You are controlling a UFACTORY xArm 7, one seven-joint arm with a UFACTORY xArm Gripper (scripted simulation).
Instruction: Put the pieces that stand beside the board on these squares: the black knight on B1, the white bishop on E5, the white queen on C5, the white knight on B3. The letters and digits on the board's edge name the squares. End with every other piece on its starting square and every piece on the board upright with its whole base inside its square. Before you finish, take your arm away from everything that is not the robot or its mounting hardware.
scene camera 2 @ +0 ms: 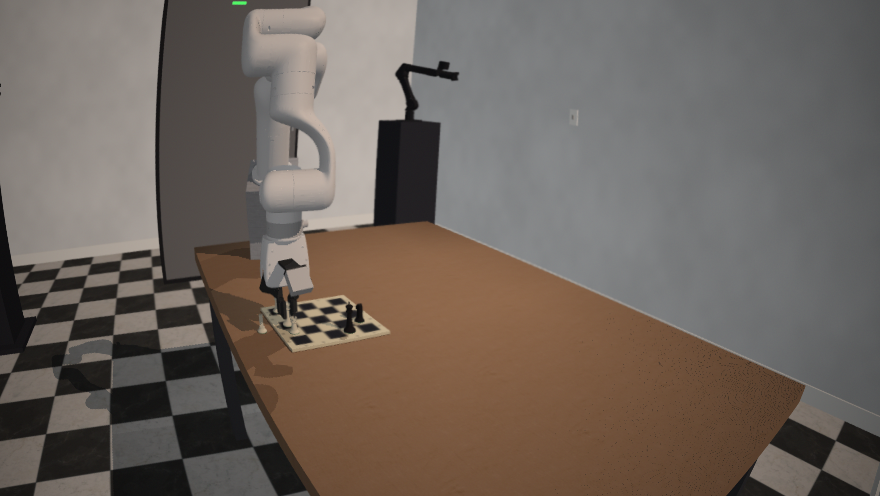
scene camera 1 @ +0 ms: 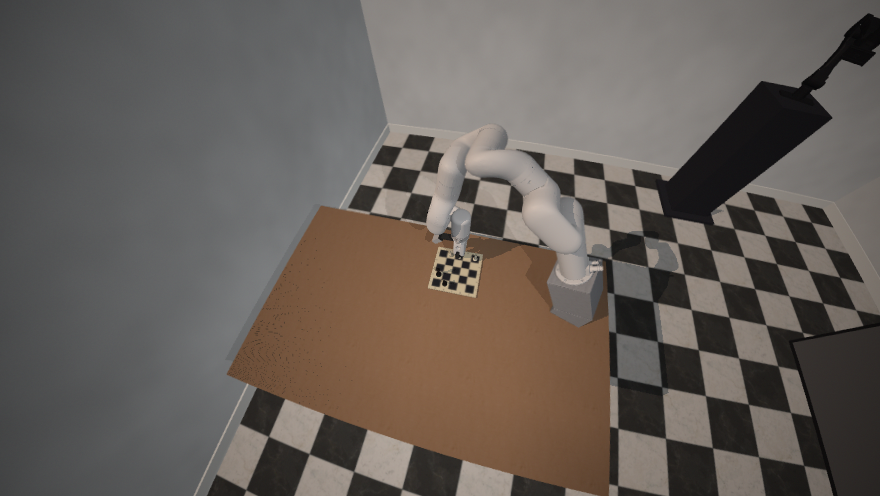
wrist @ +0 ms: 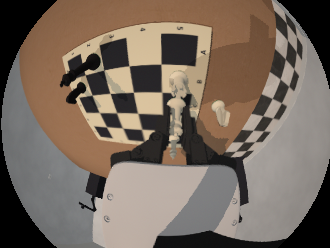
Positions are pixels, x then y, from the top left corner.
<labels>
A chessboard shows in scene camera 2 [321, 322], in scene camera 1 and in the wrist view. The same spot on the chessboard: [wrist: 124, 95] is [scene camera 1: 453, 269].
</labels>
